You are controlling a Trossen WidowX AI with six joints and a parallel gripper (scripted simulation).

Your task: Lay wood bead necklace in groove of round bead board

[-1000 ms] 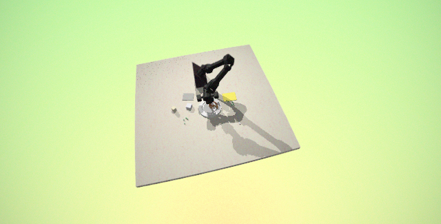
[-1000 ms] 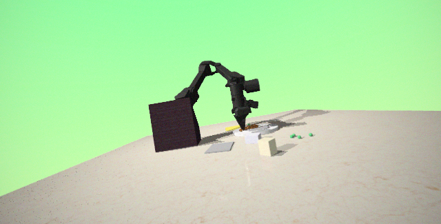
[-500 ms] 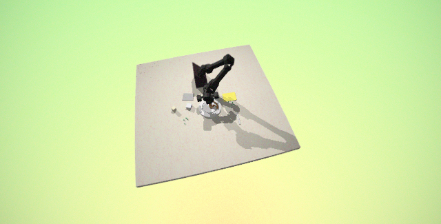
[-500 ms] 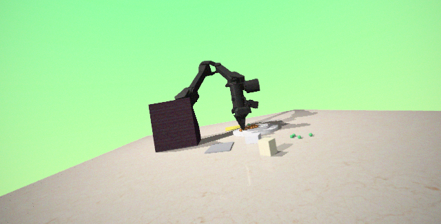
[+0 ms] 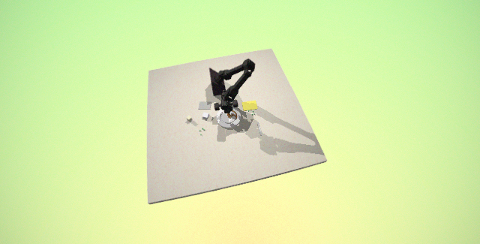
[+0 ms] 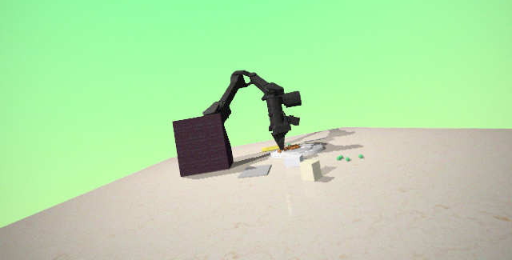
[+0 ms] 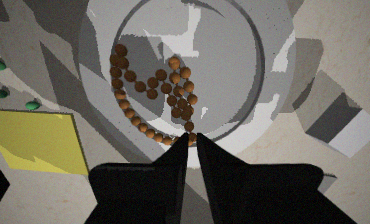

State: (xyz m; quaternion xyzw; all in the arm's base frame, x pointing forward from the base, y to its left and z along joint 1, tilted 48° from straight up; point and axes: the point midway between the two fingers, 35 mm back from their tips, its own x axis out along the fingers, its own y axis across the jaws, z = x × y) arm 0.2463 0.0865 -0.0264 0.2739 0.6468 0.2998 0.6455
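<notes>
My gripper tip is 5 cm short of the round white bead board, 1 cm to the right of it and 1 cm above it. From my gripper tip the other things lie so: thin white strip: 23 cm to the left, 20 cm ahead, 2 cm below; yellow card: 20 cm to the left, 3 cm behind, 2 cm below; grey flat plate: 18 cm to the right, 10 cm behind, 2 cm below.
</notes>
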